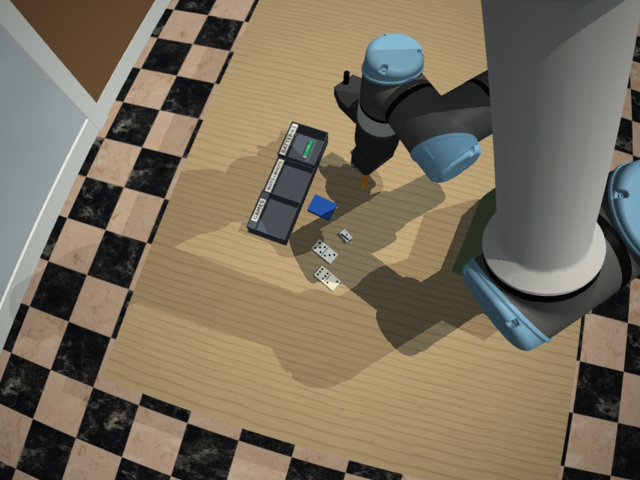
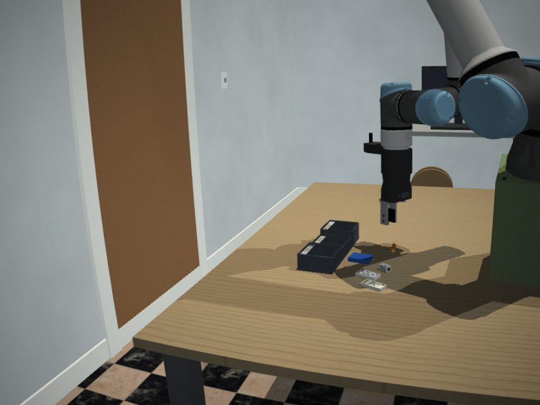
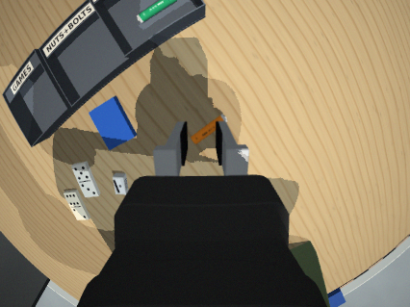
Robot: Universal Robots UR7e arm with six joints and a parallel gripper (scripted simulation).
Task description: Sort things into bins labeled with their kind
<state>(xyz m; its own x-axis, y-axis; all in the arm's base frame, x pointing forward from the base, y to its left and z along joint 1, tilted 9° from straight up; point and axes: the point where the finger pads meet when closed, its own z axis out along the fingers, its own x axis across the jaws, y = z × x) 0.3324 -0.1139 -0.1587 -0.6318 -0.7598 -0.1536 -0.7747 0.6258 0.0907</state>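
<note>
My hand is 80 mm above the orange battery and 20 mm past it. Round my hand: grey metal piece: 140 mm to the left, 80 mm below; then blue flat block: 80 mm to the left, 80 mm below, 60 mm ahead; then green battery: 120 mm ahead, 80 mm below, 40 mm to the right.
</note>
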